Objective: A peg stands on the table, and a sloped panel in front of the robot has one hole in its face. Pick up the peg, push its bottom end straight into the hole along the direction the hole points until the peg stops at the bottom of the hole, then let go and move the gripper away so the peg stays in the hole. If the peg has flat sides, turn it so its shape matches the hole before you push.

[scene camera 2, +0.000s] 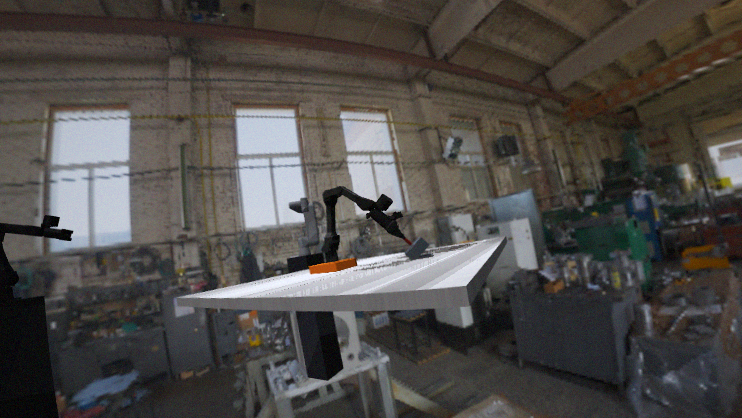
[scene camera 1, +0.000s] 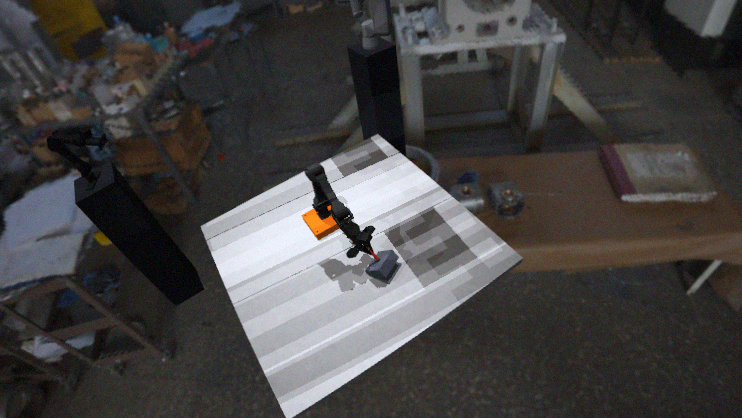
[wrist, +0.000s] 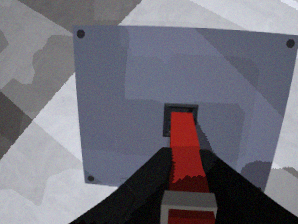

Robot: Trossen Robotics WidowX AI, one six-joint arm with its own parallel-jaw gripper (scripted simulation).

My gripper carries a red square peg. Also in view: a grey sloped panel.
